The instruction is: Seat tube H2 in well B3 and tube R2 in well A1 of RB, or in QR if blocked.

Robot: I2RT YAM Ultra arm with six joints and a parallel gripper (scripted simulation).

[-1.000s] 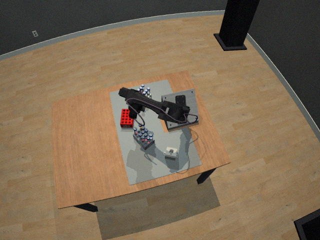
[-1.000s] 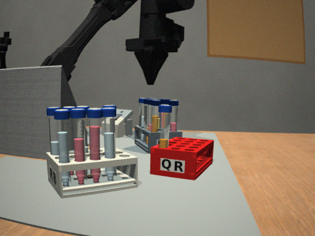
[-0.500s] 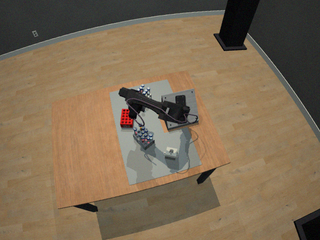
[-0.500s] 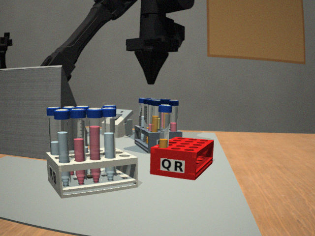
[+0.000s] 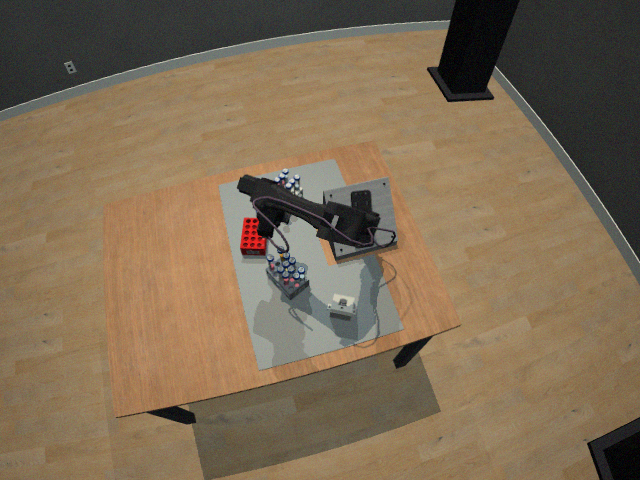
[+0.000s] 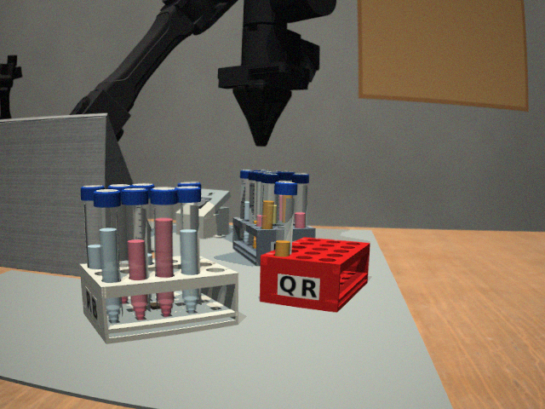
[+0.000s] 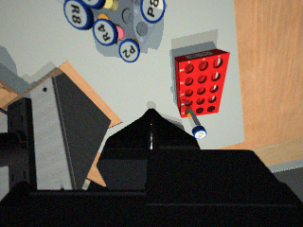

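Now: hand 170 mm past the done button box, 260 mm to the right of it and 120 mm above it. Also, from my hand: red rack QR: 80 mm ahead, 60 mm to the right, 140 mm below; white rack RB: 50 mm behind, 210 mm to the right, 140 mm below; grey rack RA: 10 mm behind, 120 mm to the left, 140 mm below.
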